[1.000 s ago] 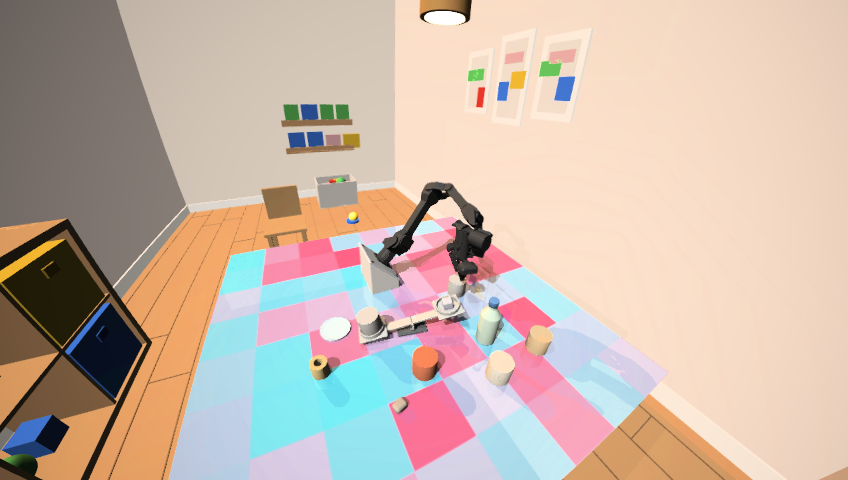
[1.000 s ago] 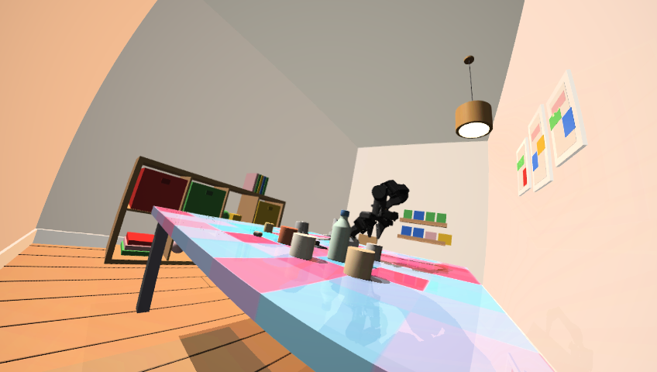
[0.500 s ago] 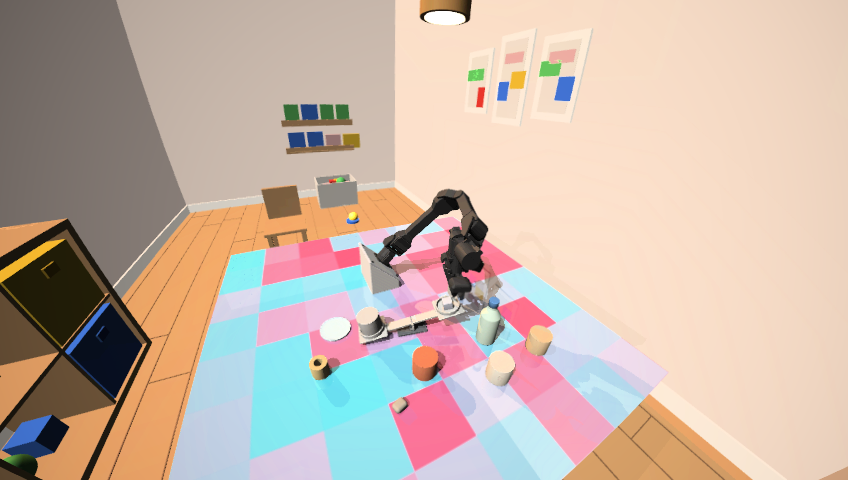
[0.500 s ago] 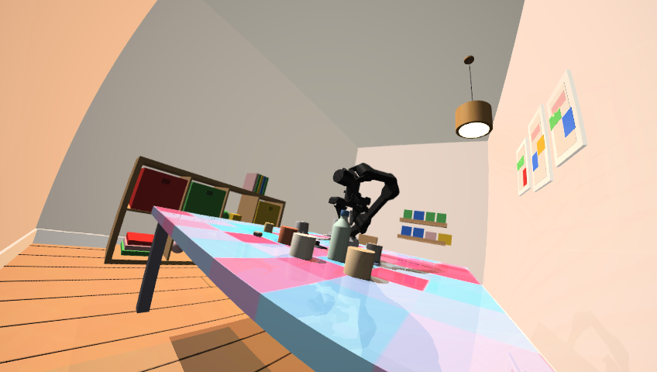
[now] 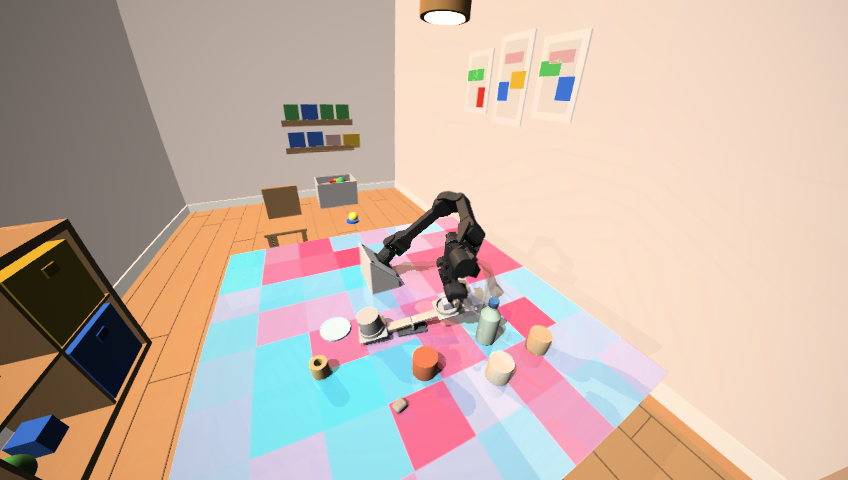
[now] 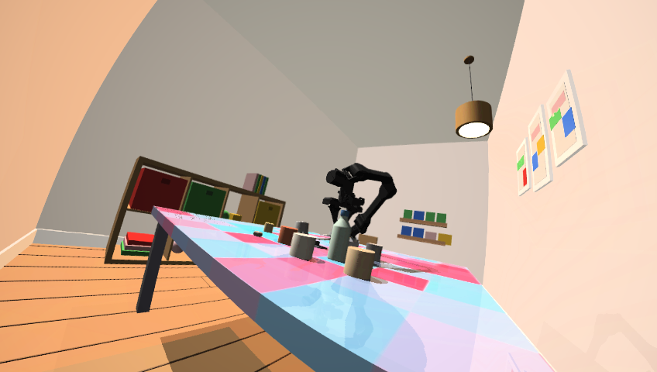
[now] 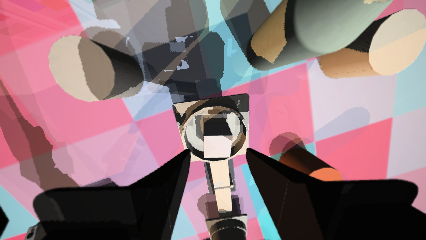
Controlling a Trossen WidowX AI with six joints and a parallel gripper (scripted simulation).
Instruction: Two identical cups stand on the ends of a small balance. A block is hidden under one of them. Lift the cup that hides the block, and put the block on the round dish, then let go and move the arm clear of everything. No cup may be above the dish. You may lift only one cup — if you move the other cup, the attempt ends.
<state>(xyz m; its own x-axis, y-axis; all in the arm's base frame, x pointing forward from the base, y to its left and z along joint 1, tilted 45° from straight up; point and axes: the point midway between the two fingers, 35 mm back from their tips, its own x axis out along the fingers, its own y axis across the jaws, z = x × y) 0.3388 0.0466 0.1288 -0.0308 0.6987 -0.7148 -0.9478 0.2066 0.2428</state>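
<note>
My gripper tip is now 30 mm above the block. Round my gripper tip: bottle: 120 mm ahead, 90 mm to the left; pebble: 210 mm ahead, 250 mm to the right, 110 mm below; orange cylinder: 140 mm ahead, 130 mm to the right, 80 mm below.
</note>
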